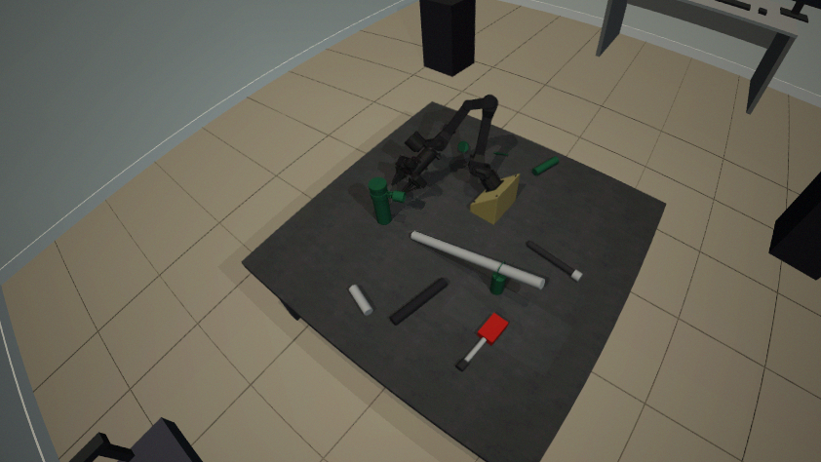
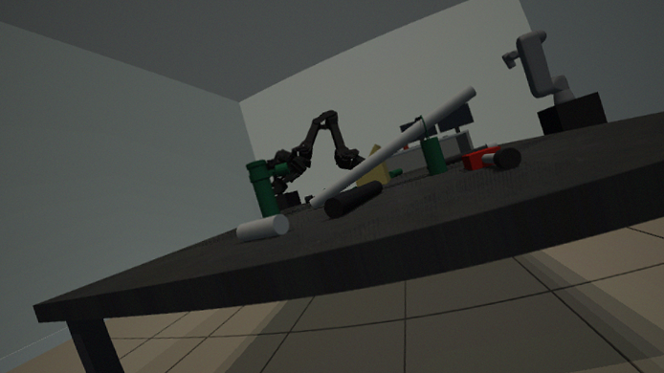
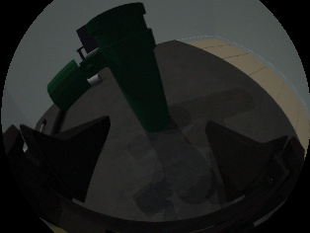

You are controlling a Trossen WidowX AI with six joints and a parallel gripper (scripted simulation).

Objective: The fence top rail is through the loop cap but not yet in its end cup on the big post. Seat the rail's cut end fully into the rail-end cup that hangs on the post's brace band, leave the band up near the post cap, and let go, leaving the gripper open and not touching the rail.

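My gripper tip is now 6 cm to the right of the green rail-end cup, 6 cm short of it and 5 cm below it. Also, from my gripper tip: loop cap 54 cm to the left, 6 cm ahead; dark rod 36 cm to the left, 28 cm ahead, 9 cm below; short white cylinder 41 cm ahead, 20 cm to the left, 9 cm below.
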